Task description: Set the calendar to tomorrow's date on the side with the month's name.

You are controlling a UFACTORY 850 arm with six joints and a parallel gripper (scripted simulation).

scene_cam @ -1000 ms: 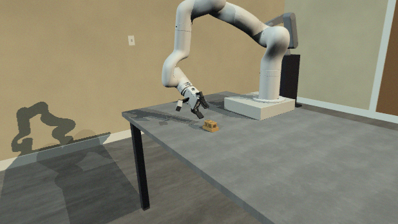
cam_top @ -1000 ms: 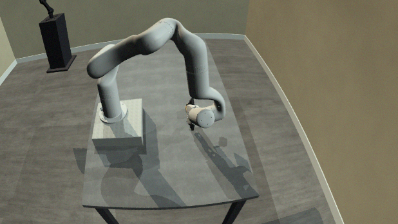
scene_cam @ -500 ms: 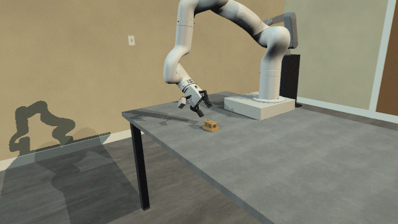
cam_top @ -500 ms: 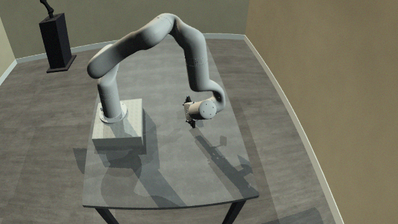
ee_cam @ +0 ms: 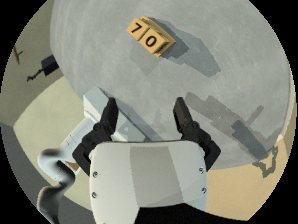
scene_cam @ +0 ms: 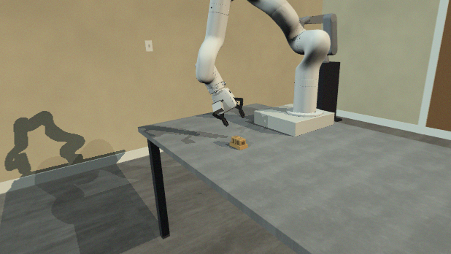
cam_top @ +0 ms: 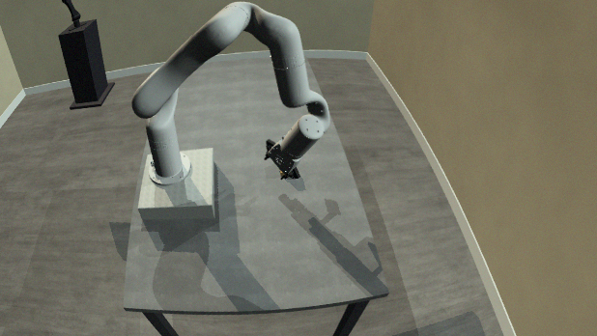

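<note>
Right now the small wooden calendar tray is 4 cm ahead of my hand, 9 cm to the left of it and 9 cm below it.
</note>
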